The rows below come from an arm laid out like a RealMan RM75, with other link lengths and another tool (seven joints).
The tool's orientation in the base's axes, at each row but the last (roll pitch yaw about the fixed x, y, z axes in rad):
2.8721 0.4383 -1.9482
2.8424 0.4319 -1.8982
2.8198 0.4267 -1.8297
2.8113 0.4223 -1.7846
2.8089 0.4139 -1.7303
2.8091 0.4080 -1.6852
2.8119 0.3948 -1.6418
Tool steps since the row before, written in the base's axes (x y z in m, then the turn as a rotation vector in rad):
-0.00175 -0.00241 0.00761 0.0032 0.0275 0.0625
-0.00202 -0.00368 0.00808 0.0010 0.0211 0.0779
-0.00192 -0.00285 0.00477 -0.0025 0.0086 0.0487
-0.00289 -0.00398 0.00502 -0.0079 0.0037 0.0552
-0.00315 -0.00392 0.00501 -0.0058 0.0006 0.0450
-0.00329 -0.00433 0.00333 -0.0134 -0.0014 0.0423
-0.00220 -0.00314 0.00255 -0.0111 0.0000 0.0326
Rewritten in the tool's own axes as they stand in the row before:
-0.00062 0.00287 -0.00763 -0.0507 0.0189 -0.0417
0.00037 0.00337 -0.00845 -0.0510 0.0239 -0.0578
0.00098 0.00287 -0.00504 -0.0271 0.0174 -0.0376
0.00205 0.00396 -0.00544 -0.0244 0.0241 -0.0441
0.00199 0.00442 -0.00518 -0.0178 0.0190 -0.0372
0.00297 0.00423 -0.00374 -0.0141 0.0255 -0.0335
0.00205 0.00304 -0.00279 -0.0118 0.0203 -0.0252

